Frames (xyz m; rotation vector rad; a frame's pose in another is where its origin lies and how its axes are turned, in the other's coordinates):
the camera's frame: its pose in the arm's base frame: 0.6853 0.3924 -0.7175 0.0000 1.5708 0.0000
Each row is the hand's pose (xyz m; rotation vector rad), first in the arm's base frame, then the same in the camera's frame.
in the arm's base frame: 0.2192 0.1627 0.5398 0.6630 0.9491 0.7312
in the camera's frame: -1.2573 -0.2297 -0.4661 -0.0468 -0.4995 0.9564
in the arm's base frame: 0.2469 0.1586 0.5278 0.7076 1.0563 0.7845
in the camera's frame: -1.2453 -0.2338 -0.4384 -0.0519 -0.3762 1.0076
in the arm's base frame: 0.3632 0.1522 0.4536 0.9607 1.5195 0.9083
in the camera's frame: -1.1711 -0.2402 -0.3221 0.0330 0.1551 1.1773
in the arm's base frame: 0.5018 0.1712 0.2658 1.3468 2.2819 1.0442
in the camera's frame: -0.9833 -0.2212 -0.1835 0.1679 1.0326 1.3268
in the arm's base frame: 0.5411 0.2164 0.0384 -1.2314 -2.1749 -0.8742
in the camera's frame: -0.7559 -0.1760 -0.1442 0.2351 1.8703 1.3856
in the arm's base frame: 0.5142 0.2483 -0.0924 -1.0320 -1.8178 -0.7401
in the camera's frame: -0.6251 -0.1441 -0.1711 0.2325 2.3270 1.4112
